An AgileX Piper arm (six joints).
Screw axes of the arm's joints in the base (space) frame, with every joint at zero. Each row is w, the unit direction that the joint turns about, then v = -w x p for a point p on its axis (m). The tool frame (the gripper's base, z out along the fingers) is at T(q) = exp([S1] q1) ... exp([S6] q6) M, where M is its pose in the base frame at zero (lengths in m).
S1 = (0, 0, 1, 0.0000, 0.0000, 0.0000)
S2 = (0, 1, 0, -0.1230, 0.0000, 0.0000)
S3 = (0, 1, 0, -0.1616, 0.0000, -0.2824)
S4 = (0.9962, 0, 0.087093, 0.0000, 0.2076, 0.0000)
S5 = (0, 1, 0, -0.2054, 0.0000, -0.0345)
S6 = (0.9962, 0, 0.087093, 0.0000, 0.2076, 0.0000)
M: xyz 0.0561 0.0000 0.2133 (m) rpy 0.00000 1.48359 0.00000 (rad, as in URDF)
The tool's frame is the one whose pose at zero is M.
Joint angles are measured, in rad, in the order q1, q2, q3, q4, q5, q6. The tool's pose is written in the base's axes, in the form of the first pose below.
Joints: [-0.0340 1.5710 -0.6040 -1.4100 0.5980 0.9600]
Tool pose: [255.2 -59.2 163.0 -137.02 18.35 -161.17]
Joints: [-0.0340 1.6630 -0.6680 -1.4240 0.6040 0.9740]
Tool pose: [274.4 -60.5 152.9 -137.06 17.08 -161.33]
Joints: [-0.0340 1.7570 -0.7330 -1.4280 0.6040 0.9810]
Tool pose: [293.0 -61.1 139.7 -137.62 15.75 -161.59]
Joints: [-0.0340 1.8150 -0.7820 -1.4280 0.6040 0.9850]
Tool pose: [306.2 -61.6 132.2 -137.85 15.42 -161.81]
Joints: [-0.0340 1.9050 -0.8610 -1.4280 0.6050 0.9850]
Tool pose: [326.7 -62.3 119.5 -138.04 14.80 -161.89]
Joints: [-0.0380 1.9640 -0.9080 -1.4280 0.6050 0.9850]
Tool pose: [338.1 -64.1 109.0 -138.28 14.16 -162.18]
